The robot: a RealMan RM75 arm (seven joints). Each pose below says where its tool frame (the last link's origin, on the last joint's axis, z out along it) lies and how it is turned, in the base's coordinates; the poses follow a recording.
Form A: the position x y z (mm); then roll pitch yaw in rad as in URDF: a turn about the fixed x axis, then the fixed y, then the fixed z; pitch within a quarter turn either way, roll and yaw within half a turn.
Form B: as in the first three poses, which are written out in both.
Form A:
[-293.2 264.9 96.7 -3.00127 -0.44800 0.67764]
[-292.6 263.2 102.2 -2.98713 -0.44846 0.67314]
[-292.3 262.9 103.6 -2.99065 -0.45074 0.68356]
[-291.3 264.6 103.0 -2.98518 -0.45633 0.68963]
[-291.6 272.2 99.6 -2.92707 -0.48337 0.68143]
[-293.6 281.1 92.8 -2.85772 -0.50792 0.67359]
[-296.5 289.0 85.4 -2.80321 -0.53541 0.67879]
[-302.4 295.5 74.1 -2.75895 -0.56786 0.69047]
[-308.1 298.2 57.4 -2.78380 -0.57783 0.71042]
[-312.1 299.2 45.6 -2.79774 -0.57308 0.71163]
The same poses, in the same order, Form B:
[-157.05 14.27 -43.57 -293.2 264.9 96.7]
[-156.49 13.83 -43.48 -292.6 263.2 102.2]
[-156.41 13.82 -44.05 -292.3 262.9 103.6]
[-155.87 13.69 -44.54 -291.3 264.6 103.0]
[-152.45 12.63 -45.19 -291.6 272.2 99.6]
[-148.69 10.97 -45.92 -293.6 281.1 92.8]
[-145.36 9.56 -47.25 -296.5 289.0 85.4]
[-142.25 8.44 -48.92 -302.4 295.5 74.1]
[-142.63 9.18 -49.97 -308.1 298.2 57.4]
[-143.34 9.58 -49.81 -312.1 299.2 45.6]

